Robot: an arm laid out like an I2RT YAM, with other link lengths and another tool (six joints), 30 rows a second.
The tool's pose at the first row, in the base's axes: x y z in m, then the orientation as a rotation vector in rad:
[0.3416, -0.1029, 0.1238, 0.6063, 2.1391, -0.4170]
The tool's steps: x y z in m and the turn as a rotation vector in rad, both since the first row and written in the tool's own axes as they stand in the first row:
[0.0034, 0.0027, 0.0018, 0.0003, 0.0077, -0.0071]
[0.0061, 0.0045, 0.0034, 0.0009, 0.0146, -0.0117]
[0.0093, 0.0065, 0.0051, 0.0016, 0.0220, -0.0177]
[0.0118, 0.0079, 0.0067, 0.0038, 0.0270, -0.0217]
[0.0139, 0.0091, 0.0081, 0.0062, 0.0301, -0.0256]
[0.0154, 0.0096, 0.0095, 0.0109, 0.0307, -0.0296]
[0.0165, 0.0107, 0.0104, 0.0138, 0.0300, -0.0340]
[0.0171, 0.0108, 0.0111, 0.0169, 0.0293, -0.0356]
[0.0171, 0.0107, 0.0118, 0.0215, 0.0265, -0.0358]
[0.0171, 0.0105, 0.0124, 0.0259, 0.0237, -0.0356]
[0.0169, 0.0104, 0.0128, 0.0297, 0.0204, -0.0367]
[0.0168, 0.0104, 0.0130, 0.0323, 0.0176, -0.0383]
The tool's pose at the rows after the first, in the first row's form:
[0.3425, -0.1006, 0.1198, 0.6015, 2.1491, -0.4195]
[0.3431, -0.0992, 0.1165, 0.5993, 2.1574, -0.4212]
[0.3437, -0.0975, 0.1128, 0.5958, 2.1667, -0.4236]
[0.3442, -0.0964, 0.1097, 0.5944, 2.1727, -0.4271]
[0.3447, -0.0956, 0.1071, 0.5927, 2.1770, -0.4312]
[0.3451, -0.0954, 0.1050, 0.5913, 2.1786, -0.4384]
[0.3457, -0.0947, 0.1035, 0.5881, 2.1793, -0.4442]
[0.3459, -0.0948, 0.1026, 0.5879, 2.1790, -0.4486]
[0.3463, -0.0952, 0.1022, 0.5894, 2.1759, -0.4544]
[0.3466, -0.0957, 0.1019, 0.5912, 2.1727, -0.4598]
[0.3469, -0.0960, 0.1019, 0.5911, 2.1696, -0.4653]
[0.3471, -0.0961, 0.1018, 0.5900, 2.1673, -0.4696]

